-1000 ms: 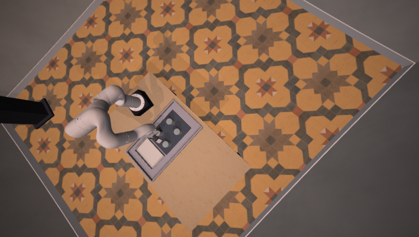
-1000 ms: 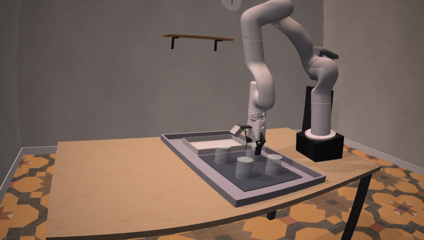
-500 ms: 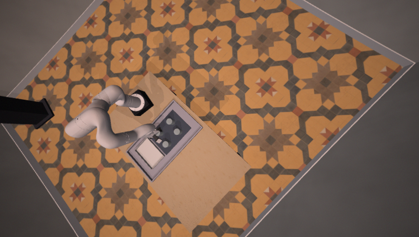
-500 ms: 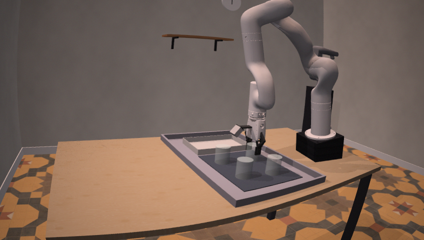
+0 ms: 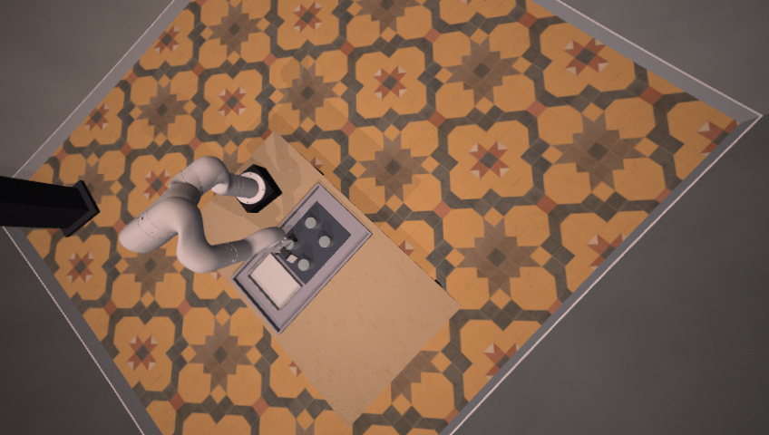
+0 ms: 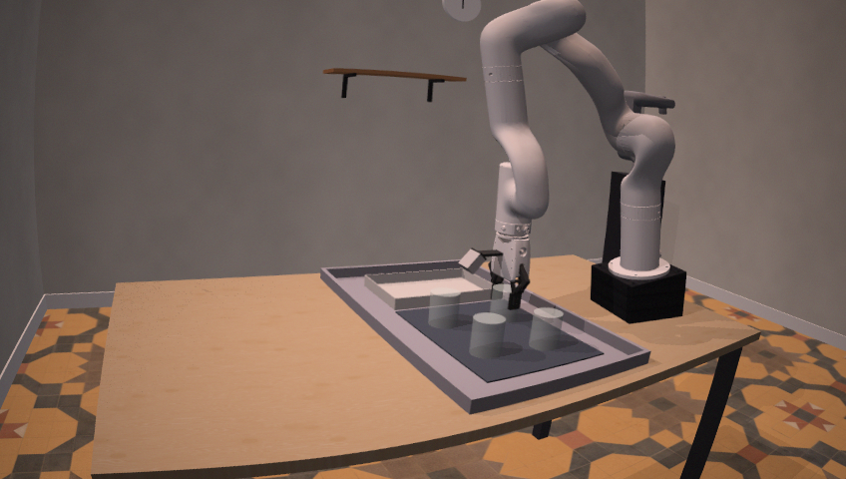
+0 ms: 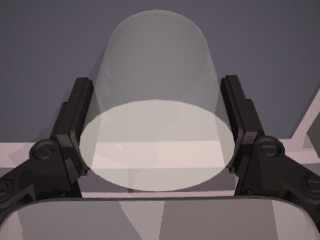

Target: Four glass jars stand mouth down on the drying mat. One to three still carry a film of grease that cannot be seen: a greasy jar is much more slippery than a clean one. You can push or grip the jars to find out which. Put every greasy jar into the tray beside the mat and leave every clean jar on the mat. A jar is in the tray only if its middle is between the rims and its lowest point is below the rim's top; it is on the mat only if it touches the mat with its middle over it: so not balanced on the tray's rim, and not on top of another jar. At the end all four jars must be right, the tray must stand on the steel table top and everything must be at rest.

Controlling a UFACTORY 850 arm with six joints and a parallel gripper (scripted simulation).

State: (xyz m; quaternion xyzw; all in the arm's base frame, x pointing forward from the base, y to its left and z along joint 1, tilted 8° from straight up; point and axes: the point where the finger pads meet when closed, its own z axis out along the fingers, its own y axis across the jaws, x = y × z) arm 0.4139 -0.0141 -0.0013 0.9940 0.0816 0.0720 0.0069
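Right now my hand is 22 cm to the left of the pale tray, 11 cm short of it and 5 cm above it. Also, from my hand: grey steel panel 9 cm ahead, 5 cm below, 1 cm to the right; then drying mat 9 cm to the left, 5 cm below, 5 cm ahead.
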